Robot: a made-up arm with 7 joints. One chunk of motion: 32 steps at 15 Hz.
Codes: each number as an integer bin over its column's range. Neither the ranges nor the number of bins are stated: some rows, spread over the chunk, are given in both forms.
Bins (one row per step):
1: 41 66 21 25 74 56 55
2: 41 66 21 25 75 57 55
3: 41 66 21 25 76 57 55
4: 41 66 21 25 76 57 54
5: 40 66 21 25 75 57 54
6: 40 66 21 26 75 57 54
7: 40 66 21 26 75 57 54
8: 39 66 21 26 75 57 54
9: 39 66 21 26 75 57 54
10: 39 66 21 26 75 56 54
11: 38 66 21 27 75 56 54
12: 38 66 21 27 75 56 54
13: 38 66 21 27 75 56 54
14: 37 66 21 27 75 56 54
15: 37 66 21 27 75 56 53
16: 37 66 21 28 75 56 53
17: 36 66 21 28 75 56 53
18: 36 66 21 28 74 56 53
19: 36 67 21 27 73 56 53
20: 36 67 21 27 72 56 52
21: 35 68 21 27 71 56 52
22: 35 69 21 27 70 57 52
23: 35 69 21 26 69 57 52
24: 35 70 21 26 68 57 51
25: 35 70 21 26 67 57 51
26: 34 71 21 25 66 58 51
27: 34 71 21 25 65 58 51
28: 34 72 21 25 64 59 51
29: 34 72 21 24 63 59 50
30: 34 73 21 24 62 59 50
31: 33 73 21 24 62 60 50
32: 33 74 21 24 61 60 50
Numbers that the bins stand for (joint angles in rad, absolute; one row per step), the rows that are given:
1: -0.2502 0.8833 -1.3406 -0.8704 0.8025 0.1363 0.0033
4: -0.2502 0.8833 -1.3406 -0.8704 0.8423 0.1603 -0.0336
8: -0.2985 0.8833 -1.3406 -0.8320 0.8224 0.1603 -0.0336
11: -0.3226 0.8833 -1.3406 -0.7936 0.8224 0.1363 -0.0336
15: -0.3468 0.8833 -1.3406 -0.7936 0.8224 0.1363 -0.0706
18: -0.3709 0.8833 -1.3406 -0.7553 0.8025 0.1363 -0.0706
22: -0.3951 0.9930 -1.3406 -0.7936 0.7229 0.1603 -0.1076
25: -0.3951 1.0296 -1.3406 -0.8320 0.6632 0.1603 -0.1445
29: -0.4192 1.1027 -1.3406 -0.9088 0.5836 0.2084 -0.1815
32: -0.4433 1.1759 -1.3406 -0.9088 0.5438 0.2324 -0.1815
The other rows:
2: -0.2502 0.8833 -1.3406 -0.8704 0.8224 0.1603 0.0033
3: -0.2502 0.8833 -1.3406 -0.8704 0.8423 0.1603 0.0033
5: -0.2743 0.8833 -1.3406 -0.8704 0.8224 0.1603 -0.0336
6: -0.2743 0.8833 -1.3406 -0.8320 0.8224 0.1603 -0.0336
7: -0.2743 0.8833 -1.3406 -0.8320 0.8224 0.1603 -0.0336
9: -0.2985 0.8833 -1.3406 -0.8320 0.8224 0.1603 -0.0336
10: -0.2985 0.8833 -1.3406 -0.8320 0.8224 0.1363 -0.0336
12: -0.3226 0.8833 -1.3406 -0.7936 0.8224 0.1363 -0.0336
13: -0.3226 0.8833 -1.3406 -0.7936 0.8224 0.1363 -0.0336
14: -0.3468 0.8833 -1.3406 -0.7936 0.8224 0.1363 -0.0336
16: -0.3468 0.8833 -1.3406 -0.7553 0.8224 0.1363 -0.0706
17: -0.3709 0.8833 -1.3406 -0.7553 0.8224 0.1363 -0.0706
19: -0.3709 0.9199 -1.3406 -0.7936 0.7826 0.1363 -0.0706
20: -0.3709 0.9199 -1.3406 -0.7936 0.7627 0.1363 -0.1076
21: -0.3951 0.9565 -1.3406 -0.7936 0.7428 0.1363 -0.1076
23: -0.3951 0.9930 -1.3406 -0.8320 0.7030 0.1603 -0.1076
24: -0.3951 1.0296 -1.3406 -0.8320 0.6831 0.1603 -0.1445
26: -0.4192 1.0662 -1.3406 -0.8704 0.6433 0.1843 -0.1445
27: -0.4192 1.0662 -1.3406 -0.8704 0.6234 0.1843 -0.1445
28: -0.4192 1.1027 -1.3406 -0.8704 0.6035 0.2084 -0.1445
30: -0.4192 1.1393 -1.3406 -0.9088 0.5637 0.2084 -0.1815
31: -0.4433 1.1393 -1.3406 -0.9088 0.5637 0.2324 -0.1815

